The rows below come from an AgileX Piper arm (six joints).
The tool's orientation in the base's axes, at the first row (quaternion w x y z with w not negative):
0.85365, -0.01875, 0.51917, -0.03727
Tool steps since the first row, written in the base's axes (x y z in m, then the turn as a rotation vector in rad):
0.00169, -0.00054, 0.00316, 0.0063, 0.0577, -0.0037
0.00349, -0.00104, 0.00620, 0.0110, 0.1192, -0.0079
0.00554, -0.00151, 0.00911, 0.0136, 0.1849, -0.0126
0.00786, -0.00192, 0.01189, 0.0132, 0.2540, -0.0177
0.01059, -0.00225, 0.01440, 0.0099, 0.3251, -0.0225
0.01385, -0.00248, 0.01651, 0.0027, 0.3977, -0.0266
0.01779, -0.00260, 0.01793, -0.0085, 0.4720, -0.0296
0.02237, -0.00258, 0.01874, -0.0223, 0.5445, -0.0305
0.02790, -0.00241, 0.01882, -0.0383, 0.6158, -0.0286
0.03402, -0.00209, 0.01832, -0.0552, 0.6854, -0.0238
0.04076, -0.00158, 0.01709, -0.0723, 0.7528, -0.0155
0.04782, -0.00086, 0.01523, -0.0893, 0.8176, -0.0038
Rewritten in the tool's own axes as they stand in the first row. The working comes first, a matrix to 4 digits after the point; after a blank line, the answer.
The tool's axes in the first row as the columns of a matrix, in the base's axes (used below as rounded here):
0.4581, 0.0442, 0.8878
-0.0831, 0.9965, -0.0067
-0.8850, -0.0707, 0.4602

-0.00198, -0.00069, 0.00296, 0.0014, 0.0580, 0.0035
-0.00380, -0.00132, 0.00596, 0.0021, 0.1198, 0.0053
-0.00540, -0.00190, 0.00912, 0.0020, 0.1857, 0.0050
-0.00676, -0.00241, 0.01246, 0.0006, 0.2549, 0.0019
-0.00771, -0.00279, 0.01604, -0.0026, 0.3260, -0.0037
-0.00806, -0.00303, 0.01991, -0.0083, 0.3983, -0.0125
-0.00750, -0.00307, 0.02406, -0.0169, 0.4721, -0.0243
-0.00612, -0.00291, 0.02850, -0.0285, 0.5438, -0.0375
-0.00367, -0.00250, 0.03345, -0.0434, 0.6140, -0.0513
-0.00045, -0.00187, 0.03865, -0.0612, 0.6822, -0.0646
0.00368, -0.00098, 0.04406, -0.0820, 0.7481, -0.0764
0.00850, 0.00018, 0.04947, -0.1055, 0.8111, -0.0865

